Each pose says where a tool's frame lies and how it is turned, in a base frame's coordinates. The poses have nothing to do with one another.
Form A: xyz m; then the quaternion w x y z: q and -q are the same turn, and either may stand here.
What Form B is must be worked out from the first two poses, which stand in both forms.
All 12 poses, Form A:
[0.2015 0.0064 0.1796 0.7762 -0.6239 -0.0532 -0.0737]
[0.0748 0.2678 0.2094 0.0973 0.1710 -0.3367 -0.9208]
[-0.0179 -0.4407 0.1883 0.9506 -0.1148 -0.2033 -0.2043]
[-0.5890 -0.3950 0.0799 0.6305 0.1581 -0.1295 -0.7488]
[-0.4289 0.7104 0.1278 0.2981 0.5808 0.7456 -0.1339]
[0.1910 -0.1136 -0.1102 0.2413 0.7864 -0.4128 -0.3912]
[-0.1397 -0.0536 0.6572 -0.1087 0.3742 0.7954 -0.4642]
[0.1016 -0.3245 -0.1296 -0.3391 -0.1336 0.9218 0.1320]
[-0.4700 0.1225 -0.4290 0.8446 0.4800 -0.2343 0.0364]
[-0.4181 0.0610 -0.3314 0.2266 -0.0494 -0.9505 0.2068]
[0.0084 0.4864 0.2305 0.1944 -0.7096 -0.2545 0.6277]
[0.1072 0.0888 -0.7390 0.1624 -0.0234 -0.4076 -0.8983]
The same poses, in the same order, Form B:
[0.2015 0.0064 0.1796 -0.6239 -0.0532 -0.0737 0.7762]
[0.0748 0.2678 0.2094 0.1710 -0.3367 -0.9208 0.0973]
[-0.0179 -0.4407 0.1883 -0.1148 -0.2033 -0.2043 0.9506]
[-0.5890 -0.3950 0.0799 0.1581 -0.1295 -0.7488 0.6305]
[-0.4289 0.7104 0.1278 0.5808 0.7456 -0.1339 0.2981]
[0.1910 -0.1136 -0.1102 0.7864 -0.4128 -0.3912 0.2413]
[-0.1397 -0.0536 0.6572 -0.3742 -0.7954 0.4642 0.1087]
[0.1016 -0.3245 -0.1296 0.1336 -0.9218 -0.1320 0.3391]
[-0.4700 0.1225 -0.4290 0.4800 -0.2343 0.0364 0.8446]
[-0.4181 0.0610 -0.3314 -0.0494 -0.9505 0.2068 0.2266]
[0.0084 0.4864 0.2305 -0.7096 -0.2545 0.6277 0.1944]
[0.1072 0.0888 -0.7390 -0.0234 -0.4076 -0.8983 0.1624]

